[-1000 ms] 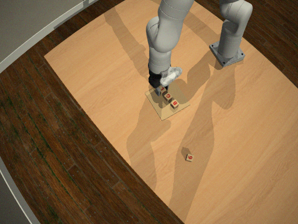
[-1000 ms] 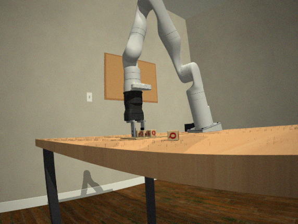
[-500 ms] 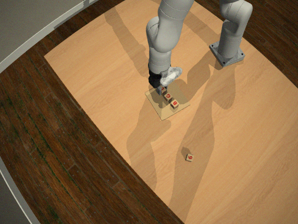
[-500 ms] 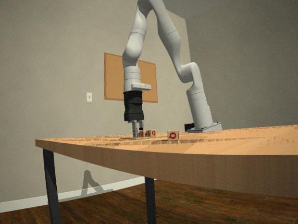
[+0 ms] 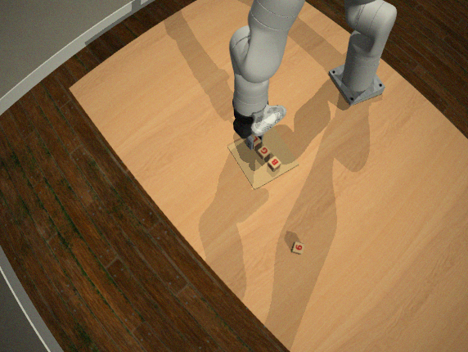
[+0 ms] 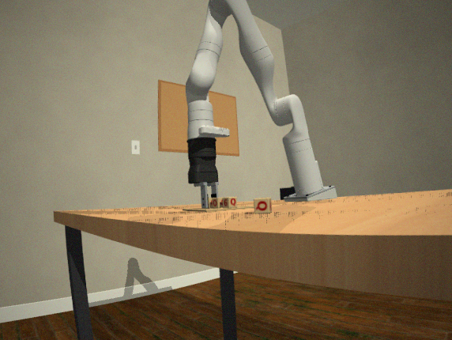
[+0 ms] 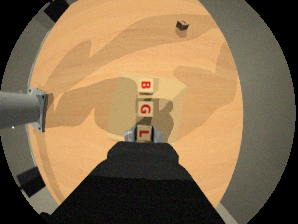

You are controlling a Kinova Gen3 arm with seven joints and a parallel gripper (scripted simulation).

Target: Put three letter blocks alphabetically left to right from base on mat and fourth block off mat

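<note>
The tan mat lies 4 cm to the left of my hand and 2 cm below it. Also, from my hand: block marked B: 1 cm behind, 8 cm to the left, 1 cm below.
</note>
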